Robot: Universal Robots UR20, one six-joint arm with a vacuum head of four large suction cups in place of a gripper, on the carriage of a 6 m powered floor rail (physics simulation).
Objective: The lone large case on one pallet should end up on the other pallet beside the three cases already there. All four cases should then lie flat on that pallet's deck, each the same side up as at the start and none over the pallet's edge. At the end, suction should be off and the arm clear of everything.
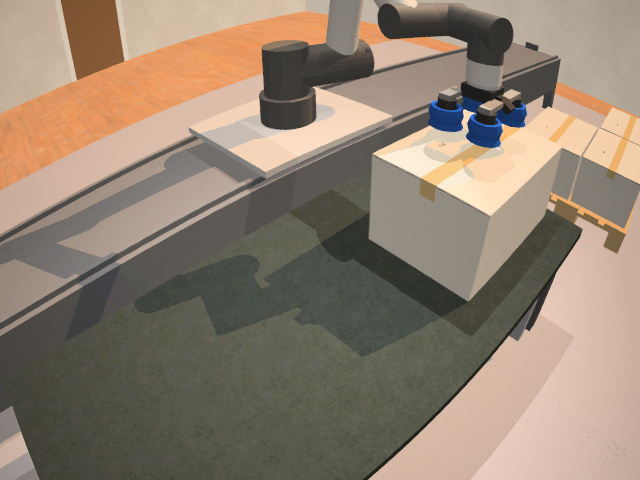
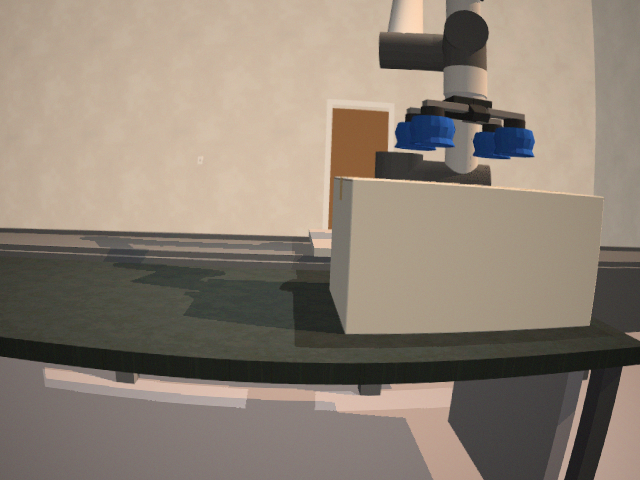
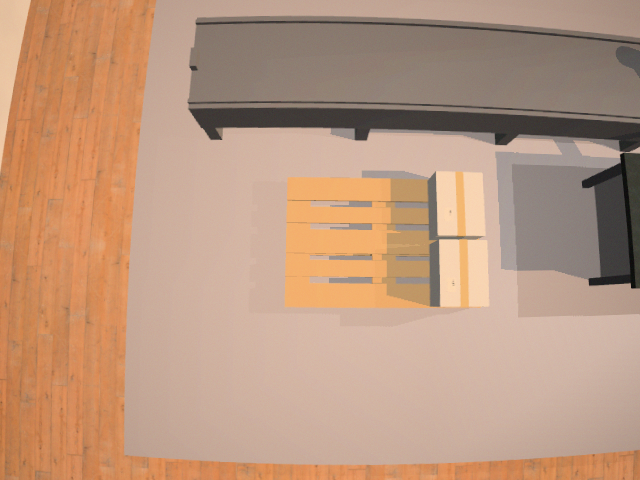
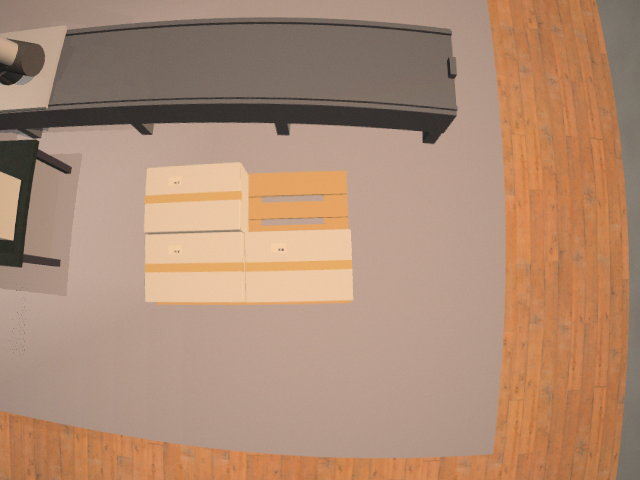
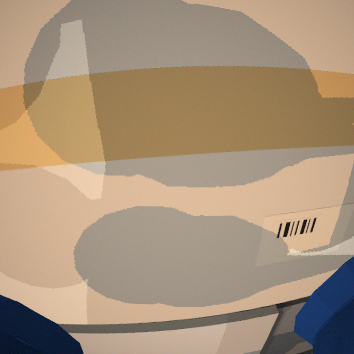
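Where they show: hand, tool point: [image 2: 464,151] [image 5: 179,249]; arm's base, link origin: [image 1: 288,117].
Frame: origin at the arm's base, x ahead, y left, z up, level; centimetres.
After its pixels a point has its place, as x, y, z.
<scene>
A large taped case [image 1: 423,227] {95.9, -32.8, 11.1} [image 2: 465,258] {114.5, -9.7, 11.2} [image 4: 7,206] {94.9, 24.0, 5.7} [image 5: 30,230] {88.4, 5.3, 25.3} lies flat on the dark table [image 1: 206,403] {92.2, -102.2, -4.0} [image 2: 155,356] {130.0, -65.7, -4.5} [image 4: 25,227] {105.5, 30.2, -6.8}. My suction gripper [image 1: 478,117] {93.8, -3.8, 33.2} [image 2: 464,136] is level above its top, with a visible gap under the blue cups, and holds nothing. Three large cases, at back left [image 4: 191,214] {93.1, 139.0, -13.2}, front left [image 4: 191,284] {131.5, 141.9, -13.3} and front right [image 4: 299,284] {128.0, 200.8, -13.3}, lie flat and label up on the south pallet [image 4: 298,182] {65.8, 195.6, -42.5}. The back right quarter of that deck is bare. Two smaller-looking cases, one [image 3: 444,198] {77.0, -257.6, -21.6} behind the other [image 3: 445,273] {120.5, -258.9, -19.0}, stand at the right end of the north pallet [image 3: 336,240] {99.5, -319.3, -42.5}.
The floor rail [image 3: 413,67] [image 4: 258,62] runs behind the table and both pallets. The arm's carriage plate [image 1: 268,155] {21.2, -27.0, 0.0} [image 4: 54,51] {-10.0, 31.9, 0.1} is on it, behind the table. The table's legs show beside the south pallet's left side.
</scene>
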